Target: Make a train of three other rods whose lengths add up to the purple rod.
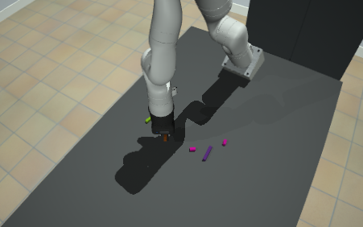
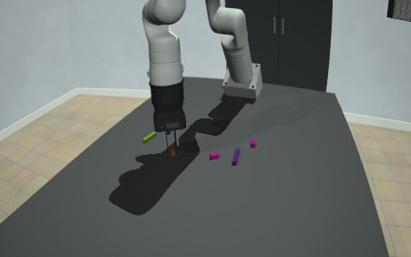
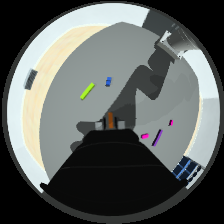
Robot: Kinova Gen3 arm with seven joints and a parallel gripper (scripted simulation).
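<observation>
Now: the orange rod 30 mm below my hand. Round my hand: lime rod (20 mm behind, 100 mm to the right, 30 mm below); purple rod (40 mm behind, 160 mm to the left, 30 mm below).
</observation>
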